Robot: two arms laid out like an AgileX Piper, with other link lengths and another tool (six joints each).
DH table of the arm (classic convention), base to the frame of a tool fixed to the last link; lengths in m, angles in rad. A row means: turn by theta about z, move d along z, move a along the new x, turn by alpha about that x. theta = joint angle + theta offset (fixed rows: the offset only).
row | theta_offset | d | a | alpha
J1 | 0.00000 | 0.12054 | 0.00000 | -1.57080
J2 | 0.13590 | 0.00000 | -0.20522 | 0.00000
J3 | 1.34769 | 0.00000 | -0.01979 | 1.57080
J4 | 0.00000 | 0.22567 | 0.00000 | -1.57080
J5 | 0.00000 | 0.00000 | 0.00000 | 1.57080
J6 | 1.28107 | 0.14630 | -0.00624 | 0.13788
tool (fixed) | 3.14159 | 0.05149 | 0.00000 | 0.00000
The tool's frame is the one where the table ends.
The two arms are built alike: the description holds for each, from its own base.
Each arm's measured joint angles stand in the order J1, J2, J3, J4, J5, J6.
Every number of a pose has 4 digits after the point. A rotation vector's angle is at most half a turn.
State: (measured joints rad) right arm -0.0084 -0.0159 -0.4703 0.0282 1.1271 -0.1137; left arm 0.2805 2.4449 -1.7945 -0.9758 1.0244 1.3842
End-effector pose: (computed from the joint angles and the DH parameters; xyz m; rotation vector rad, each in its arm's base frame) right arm 0.1408 -0.0046 0.1768 -2.0514 1.4048 -1.0066; left arm 0.4256 -0.0246 -0.0092 1.6445 -2.2525 1.0281
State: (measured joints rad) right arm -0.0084 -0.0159 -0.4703 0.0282 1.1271 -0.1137; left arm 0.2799 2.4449 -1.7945 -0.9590 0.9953 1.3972
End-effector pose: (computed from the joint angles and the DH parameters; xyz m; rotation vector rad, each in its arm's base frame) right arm 0.1408 -0.0046 0.1768 -2.0514 1.4048 -1.0066; left arm 0.4281 -0.0199 -0.0126 1.6581 -2.2930 1.0114
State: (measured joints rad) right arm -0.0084 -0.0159 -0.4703 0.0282 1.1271 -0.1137; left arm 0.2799 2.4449 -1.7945 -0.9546 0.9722 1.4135
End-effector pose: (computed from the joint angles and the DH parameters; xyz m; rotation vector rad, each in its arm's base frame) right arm 0.1408 -0.0046 0.1768 -2.0514 1.4048 -1.0066; left arm 0.4310 -0.0165 -0.0142 1.6673 -2.3240 1.0087
